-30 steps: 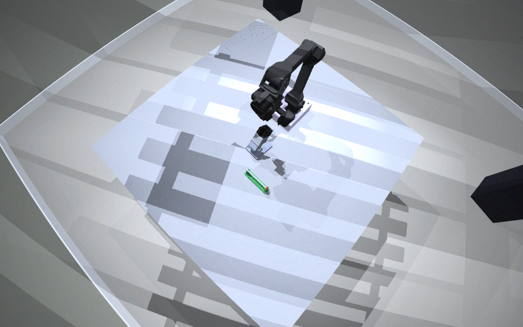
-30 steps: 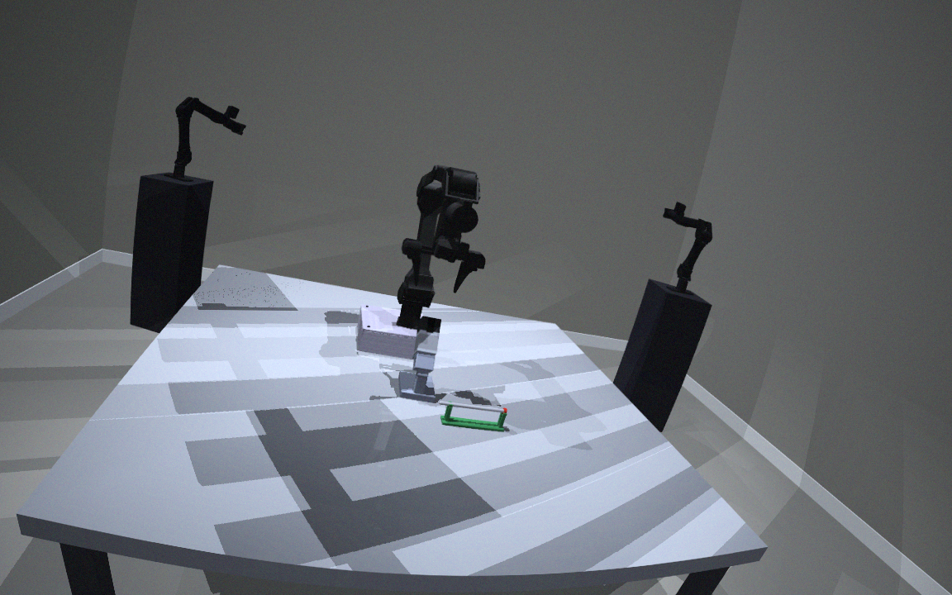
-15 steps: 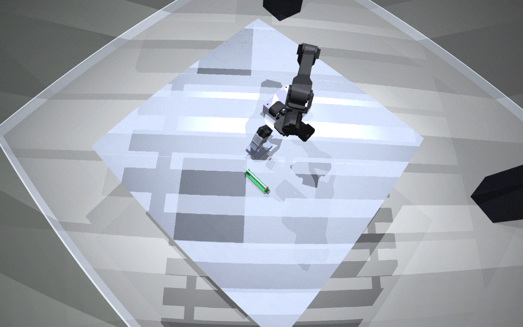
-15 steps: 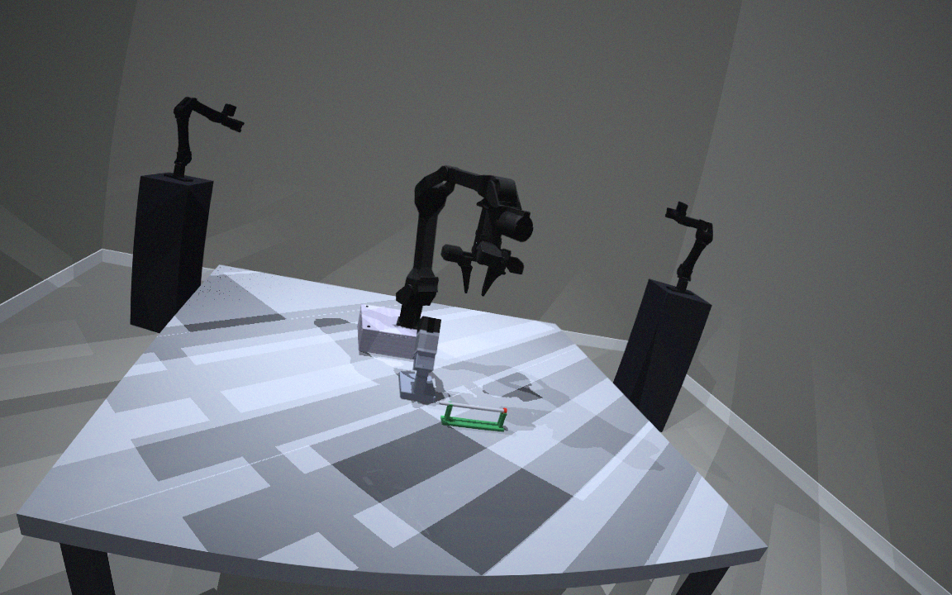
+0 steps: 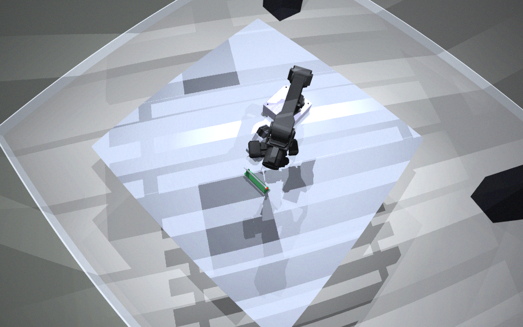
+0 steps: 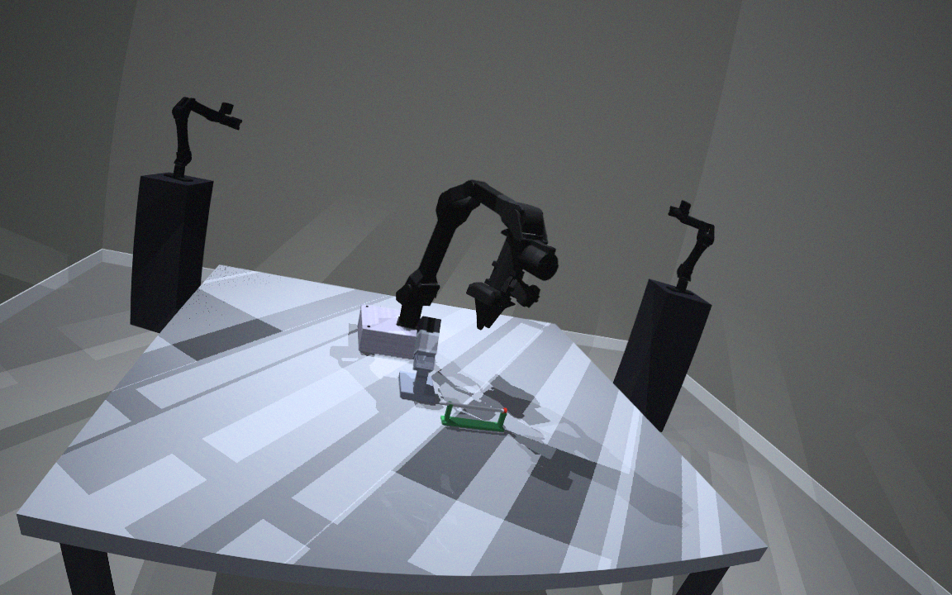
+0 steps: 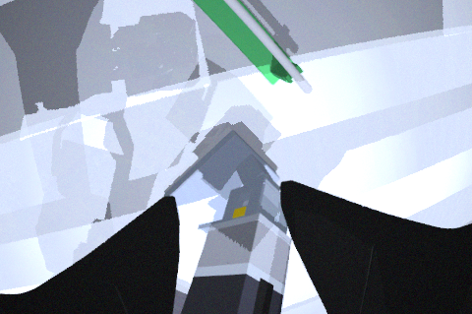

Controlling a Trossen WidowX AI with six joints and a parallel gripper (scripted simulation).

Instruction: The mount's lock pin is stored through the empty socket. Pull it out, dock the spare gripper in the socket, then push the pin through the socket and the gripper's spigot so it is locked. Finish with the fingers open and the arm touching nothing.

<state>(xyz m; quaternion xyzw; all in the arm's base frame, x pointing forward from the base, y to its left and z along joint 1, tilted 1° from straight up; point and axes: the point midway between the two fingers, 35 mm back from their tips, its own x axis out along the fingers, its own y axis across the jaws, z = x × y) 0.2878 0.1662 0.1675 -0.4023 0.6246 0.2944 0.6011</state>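
My gripper tip is 18 cm above the cradle, 7 cm short of it and 2 cm to the right of it. The rest, counted from my gripper tip: spare gripper: 11 cm to the right, 8 cm below, 4 cm behind; socket: 15 cm below, 11 cm to the right, 3 cm behind.
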